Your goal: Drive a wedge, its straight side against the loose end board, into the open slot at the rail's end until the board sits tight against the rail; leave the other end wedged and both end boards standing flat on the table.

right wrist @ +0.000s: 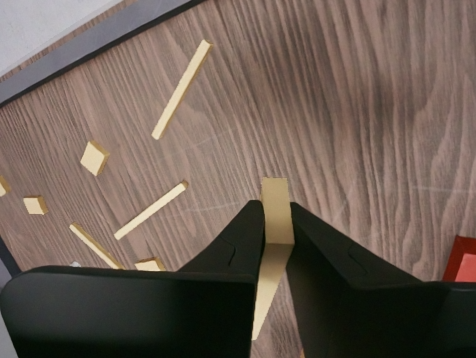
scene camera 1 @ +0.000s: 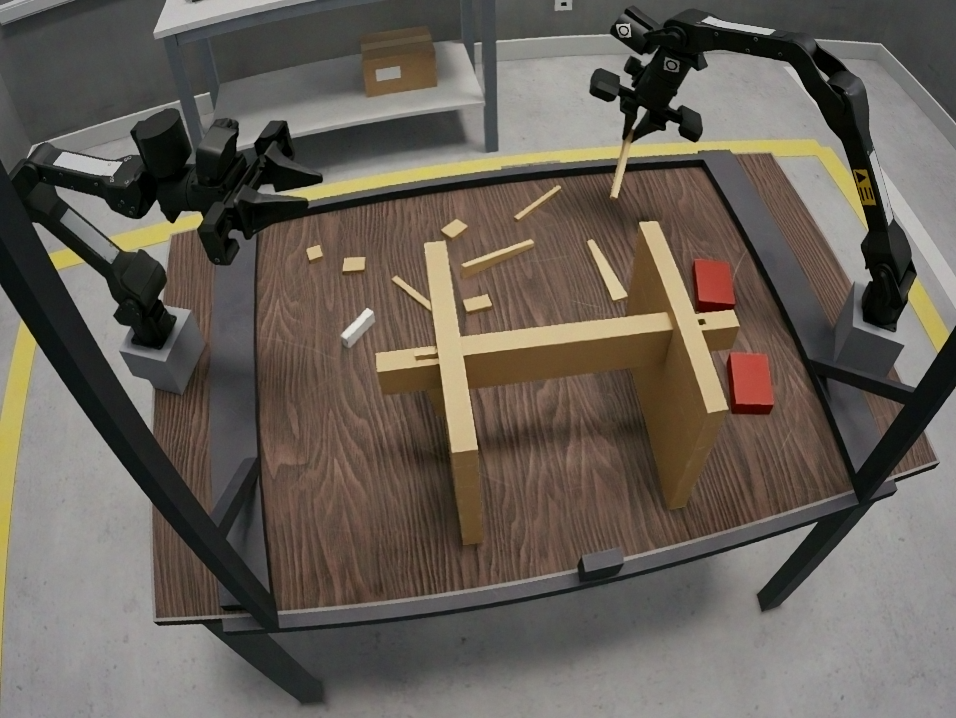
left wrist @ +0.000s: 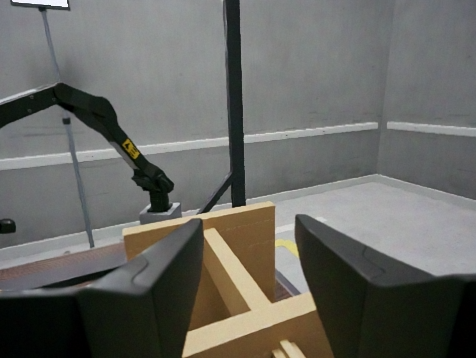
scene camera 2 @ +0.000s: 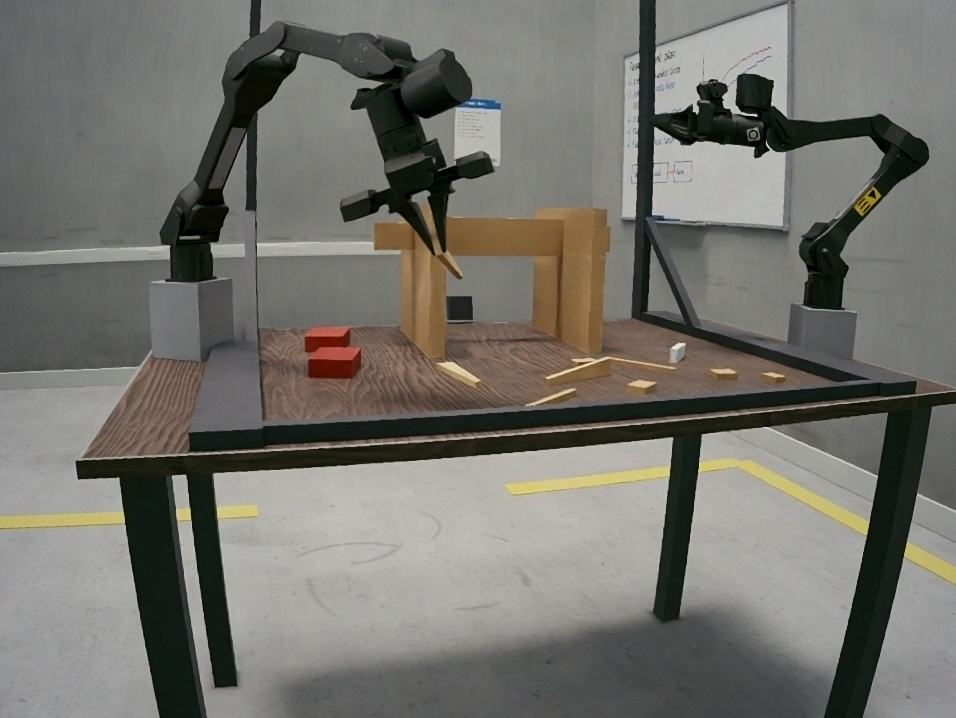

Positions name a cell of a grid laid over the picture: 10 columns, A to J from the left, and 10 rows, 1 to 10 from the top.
Labels:
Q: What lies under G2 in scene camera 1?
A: My right gripper.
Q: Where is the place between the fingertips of my left gripper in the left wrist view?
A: At F7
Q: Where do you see an end board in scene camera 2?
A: At F5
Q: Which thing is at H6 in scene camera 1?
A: An end board.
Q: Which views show my left gripper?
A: Scene camera 1, the left wrist view and scene camera 2 only.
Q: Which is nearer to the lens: the end board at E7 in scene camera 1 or the wooden rail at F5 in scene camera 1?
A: The end board.

